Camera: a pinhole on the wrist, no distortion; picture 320 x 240 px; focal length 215.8 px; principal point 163.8 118.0 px. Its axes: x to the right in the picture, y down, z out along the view. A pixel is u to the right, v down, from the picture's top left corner.
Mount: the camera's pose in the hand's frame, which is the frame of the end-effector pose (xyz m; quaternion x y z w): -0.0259 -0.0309 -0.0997 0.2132 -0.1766 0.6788 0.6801
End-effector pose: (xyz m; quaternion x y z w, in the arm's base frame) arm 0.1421 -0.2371 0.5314 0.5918 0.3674 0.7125 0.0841
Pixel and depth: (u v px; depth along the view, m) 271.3 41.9 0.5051
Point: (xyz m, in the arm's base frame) 0.4738 0.1144 0.6345
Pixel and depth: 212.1 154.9 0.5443
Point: 0.4890 0.0508 0.3384
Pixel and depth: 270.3 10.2 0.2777
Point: 0.2685 -0.0376 0.6003
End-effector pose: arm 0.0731 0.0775 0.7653 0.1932 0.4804 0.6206 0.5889
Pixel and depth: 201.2 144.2 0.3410
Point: 0.3521 0.0890 0.7512
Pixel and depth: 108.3 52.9 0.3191
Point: 0.2982 0.1585 0.5733
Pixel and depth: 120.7 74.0 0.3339
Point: 0.3197 0.1425 0.5964
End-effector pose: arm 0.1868 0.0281 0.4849 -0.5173 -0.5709 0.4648 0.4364
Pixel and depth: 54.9 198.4 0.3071
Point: 0.0549 -0.1163 0.7876
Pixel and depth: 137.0 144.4 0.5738
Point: -0.2253 -0.0814 0.8070
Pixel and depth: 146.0 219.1 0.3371
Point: -0.0178 -0.1606 0.6794
